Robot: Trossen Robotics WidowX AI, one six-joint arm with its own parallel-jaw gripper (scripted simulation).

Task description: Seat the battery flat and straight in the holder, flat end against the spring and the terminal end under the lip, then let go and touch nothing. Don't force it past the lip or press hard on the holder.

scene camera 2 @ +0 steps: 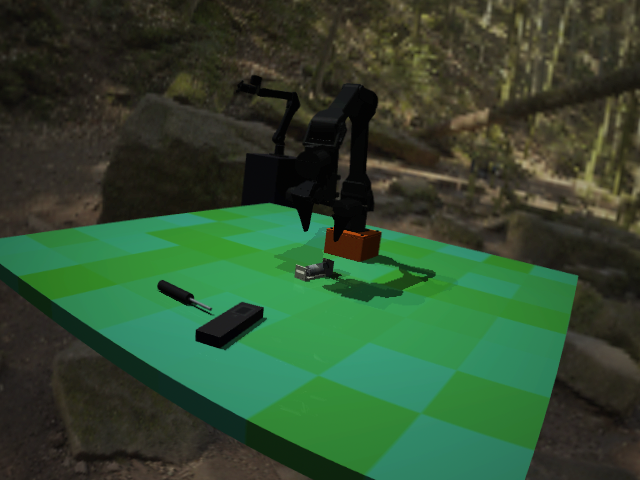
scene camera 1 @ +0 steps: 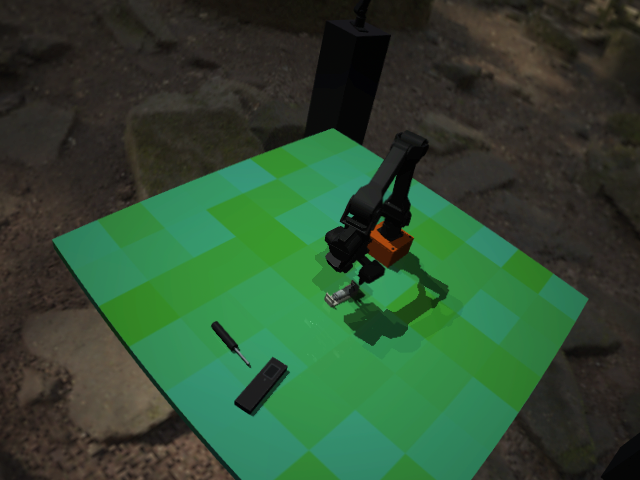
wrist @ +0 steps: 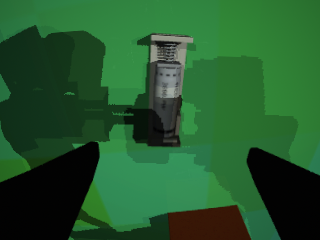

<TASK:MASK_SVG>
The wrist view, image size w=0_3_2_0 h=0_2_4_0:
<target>my gripper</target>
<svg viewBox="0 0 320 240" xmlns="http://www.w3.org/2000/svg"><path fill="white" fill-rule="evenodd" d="M249 149L247 164L249 172L251 172L251 176L255 180L253 184L259 189L259 195L263 197L261 200L263 200L265 208L268 209L269 216L271 216L280 239L320 240L320 176L308 171L308 169L301 168L300 165L292 164L291 161L283 160L281 157L273 155L273 153L265 152L263 149L255 147ZM99 144L88 143L80 145L79 148L72 149L72 151L60 157L57 156L55 159L48 161L48 163L29 169L29 171L20 173L16 177L13 176L9 180L1 181L0 240L68 240L73 224L76 223L76 217L81 211L81 205L83 205L85 196L87 196L89 188L91 188L97 165L99 165L97 164L97 160L99 160Z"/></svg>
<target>battery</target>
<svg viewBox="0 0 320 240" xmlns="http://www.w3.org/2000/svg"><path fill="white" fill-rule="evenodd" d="M156 64L155 89L153 89L153 133L159 137L171 137L175 135L181 68L157 67Z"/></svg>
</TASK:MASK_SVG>
